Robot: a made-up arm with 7 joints.
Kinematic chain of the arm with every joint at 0, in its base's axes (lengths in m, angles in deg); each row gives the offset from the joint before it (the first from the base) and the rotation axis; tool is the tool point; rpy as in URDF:
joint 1: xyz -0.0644 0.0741 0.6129 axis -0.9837 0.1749 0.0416
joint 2: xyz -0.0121 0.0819 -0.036 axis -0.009 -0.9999 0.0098
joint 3: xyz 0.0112 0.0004 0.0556 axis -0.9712 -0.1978 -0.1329
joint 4: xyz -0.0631 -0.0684 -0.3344 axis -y
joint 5: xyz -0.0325 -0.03 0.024 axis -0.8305 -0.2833 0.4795
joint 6: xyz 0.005 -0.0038 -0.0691 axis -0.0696 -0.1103 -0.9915
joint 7: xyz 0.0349 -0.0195 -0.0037 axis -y
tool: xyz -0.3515 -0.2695 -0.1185 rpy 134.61 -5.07 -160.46
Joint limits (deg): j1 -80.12..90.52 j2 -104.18..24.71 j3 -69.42..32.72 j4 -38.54..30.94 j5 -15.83..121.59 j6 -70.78..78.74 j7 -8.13..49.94
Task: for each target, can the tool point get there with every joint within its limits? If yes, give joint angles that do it. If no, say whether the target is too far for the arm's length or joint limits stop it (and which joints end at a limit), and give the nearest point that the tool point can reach.
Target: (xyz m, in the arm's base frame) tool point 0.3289 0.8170 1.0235
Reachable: no: joint limits stop it (at a limit: joint 1, joint 2, joint 4, joint 5, joint 7) | nearest point 0.2701 0.7569 0.9810 | short by 0.094 m
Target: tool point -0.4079 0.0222 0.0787
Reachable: yes | joints -44.53 -34.19 -12.77 19.68 56.77 12.41 15.26
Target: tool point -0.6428 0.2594 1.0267
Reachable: yes | joints 57.63 -90.56 6.70 20.49 24.33 55.23 0.33
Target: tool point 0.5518 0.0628 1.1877
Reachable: no: joint limits stop it (at a limit: joint 1, joint 2, joint 3, joint 4, joint 7) | nearest point 0.3688 0.0034 1.0565 | short by 0.233 m
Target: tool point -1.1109 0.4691 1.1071
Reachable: no: too far | nearest point -0.8007 0.3685 0.9912 | short by 0.346 m
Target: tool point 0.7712 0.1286 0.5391
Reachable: no: joint limits stop it (at a limit: joint 1, joint 2, joint 4, joint 6, joint 7) | nearest point 0.5292 0.1742 0.5342 | short by 0.246 m
